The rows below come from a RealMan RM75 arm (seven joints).
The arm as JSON. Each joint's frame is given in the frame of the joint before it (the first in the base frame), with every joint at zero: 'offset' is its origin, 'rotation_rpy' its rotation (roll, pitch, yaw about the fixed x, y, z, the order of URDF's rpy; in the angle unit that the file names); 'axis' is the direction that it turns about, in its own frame. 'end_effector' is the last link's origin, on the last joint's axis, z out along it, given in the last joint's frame.
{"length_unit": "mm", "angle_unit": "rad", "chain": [
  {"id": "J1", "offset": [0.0, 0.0, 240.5], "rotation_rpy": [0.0, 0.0, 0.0], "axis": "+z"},
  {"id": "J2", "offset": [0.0, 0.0, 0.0], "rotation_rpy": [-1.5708, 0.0, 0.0], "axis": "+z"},
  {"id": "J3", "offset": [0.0, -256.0, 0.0], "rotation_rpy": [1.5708, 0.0, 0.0], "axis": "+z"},
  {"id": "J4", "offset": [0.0, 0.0, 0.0], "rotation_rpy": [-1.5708, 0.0, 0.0], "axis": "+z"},
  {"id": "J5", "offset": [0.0, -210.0, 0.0], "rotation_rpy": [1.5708, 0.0, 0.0], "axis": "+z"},
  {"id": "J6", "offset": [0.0, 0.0, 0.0], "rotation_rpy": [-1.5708, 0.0, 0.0], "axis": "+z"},
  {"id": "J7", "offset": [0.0, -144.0, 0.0], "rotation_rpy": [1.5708, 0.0, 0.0], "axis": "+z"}
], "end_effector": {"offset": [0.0, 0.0, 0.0], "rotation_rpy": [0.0, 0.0, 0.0]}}
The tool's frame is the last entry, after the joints.
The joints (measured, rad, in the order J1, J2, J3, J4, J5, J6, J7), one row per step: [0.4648 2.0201 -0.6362 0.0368 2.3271 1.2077 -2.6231]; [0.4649 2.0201 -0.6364 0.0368 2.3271 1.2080 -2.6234]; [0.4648 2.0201 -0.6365 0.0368 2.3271 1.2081 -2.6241]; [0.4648 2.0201 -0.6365 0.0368 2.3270 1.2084 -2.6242]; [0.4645 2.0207 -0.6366 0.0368 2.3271 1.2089 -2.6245]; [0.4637 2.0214 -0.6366 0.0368 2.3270 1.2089 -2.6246]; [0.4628 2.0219 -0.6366 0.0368 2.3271 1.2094 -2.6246]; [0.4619 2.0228 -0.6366 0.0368 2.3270 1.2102 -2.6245]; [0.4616 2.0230 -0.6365 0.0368 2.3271 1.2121 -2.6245]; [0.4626 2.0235 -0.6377 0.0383 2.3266 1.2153 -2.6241]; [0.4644 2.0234 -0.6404 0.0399 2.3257 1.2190 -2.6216]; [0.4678 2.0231 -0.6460 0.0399 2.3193 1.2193 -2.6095]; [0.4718 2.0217 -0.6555 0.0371 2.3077 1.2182 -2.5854]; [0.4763 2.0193 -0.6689 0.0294 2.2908 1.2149 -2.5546]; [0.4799 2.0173 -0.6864 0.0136 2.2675 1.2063 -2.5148]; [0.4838 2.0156 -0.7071 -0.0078 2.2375 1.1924 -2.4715]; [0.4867 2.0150 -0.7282 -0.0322 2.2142 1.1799 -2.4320]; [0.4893 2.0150 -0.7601 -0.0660 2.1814 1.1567 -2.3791]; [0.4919 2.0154 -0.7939 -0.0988 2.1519 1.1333 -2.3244]
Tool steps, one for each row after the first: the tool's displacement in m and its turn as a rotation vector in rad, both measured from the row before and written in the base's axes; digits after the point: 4 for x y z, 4 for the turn. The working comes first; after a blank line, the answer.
Tool pose at each row, in the base's axes (x y z in m, rotation vector in rad; the steps are taken from these numbers as rounded here): [0.3649 0.3261 0.0220 -1.5253 0.7700 0.8109]; [0.3648 0.3261 0.0220 -1.5257 0.7694 0.8109]; [0.3648 0.3260 0.0220 -1.5259 0.7688 0.8104]; [0.3648 0.3260 0.0220 -1.5261 0.7684 0.8106]; [0.3647 0.3259 0.0218 -1.5261 0.7685 0.8109]; [0.3648 0.3255 0.0214 -1.5259 0.7696 0.8107]; [0.3650 0.3251 0.0212 -1.5254 0.7703 0.8108]; [0.3650 0.3247 0.0208 -1.5251 0.7712 0.8114]; [0.3648 0.3246 0.0209 -1.5248 0.7701 0.8130]; [0.3640 0.3246 0.0203 -1.5271 0.7690 0.8166]; [0.3628 0.3250 0.0199 -1.5312 0.7679 0.8220]; [0.3610 0.3260 0.0186 -1.5423 0.7727 0.8311]; [0.3588 0.3276 0.0173 -1.5597 0.7824 0.8454]; [0.3561 0.3300 0.0164 -1.5848 0.7915 0.8601]; [0.3532 0.3330 0.0154 -1.6177 0.8027 0.8729]; [0.3501 0.3365 0.0139 -1.6594 0.8136 0.8794]; [0.3470 0.3401 0.0134 -1.6948 0.8198 0.8845]; [0.3436 0.3443 0.0115 -1.7454 0.8327 0.8802]; [0.3402 0.3483 0.0093 -1.7926 0.8493 0.8743]

[-0.0001 0.0000 0.0000 -0.0001 -0.0004 0.0005]; [0.0000 -0.0001 0.0000 0.0001 -0.0007 0.0001]; [0.0000 0.0000 0.0000 0.0000 -0.0001 0.0004]; [-0.0001 -0.0001 -0.0002 0.0000 0.0003 0.0001]; [0.0001 -0.0004 -0.0004 -0.0004 0.0005 -0.0007]; [0.0002 -0.0004 -0.0002 0.0001 0.0005 -0.0005]; [0.0000 -0.0004 -0.0004 -0.0001 0.0010 -0.0002]; [-0.0002 -0.0001 0.0001 0.0009 0.0004 0.0013]; [-0.0008 0.0000 -0.0006 -0.0010 0.0014 0.0037]; [-0.0012 0.0004 -0.0004 -0.0023 0.0023 0.0056]; [-0.0018 0.0010 -0.0013 -0.0104 0.0072 0.0082]; [-0.0022 0.0016 -0.0013 -0.0174 0.0125 0.0118]; [-0.0027 0.0024 -0.0009 -0.0233 0.0113 0.0159]; [-0.0029 0.0030 -0.0010 -0.0309 0.0102 0.0174]; [-0.0031 0.0035 -0.0015 -0.0384 0.0048 0.0183]; [-0.0031 0.0036 -0.0005 -0.0311 0.0024 0.0168]; [-0.0034 0.0042 -0.0019 -0.0474 -0.0021 0.0160]; [-0.0034 0.0040 -0.0022 -0.0466 -0.0006 0.0119]
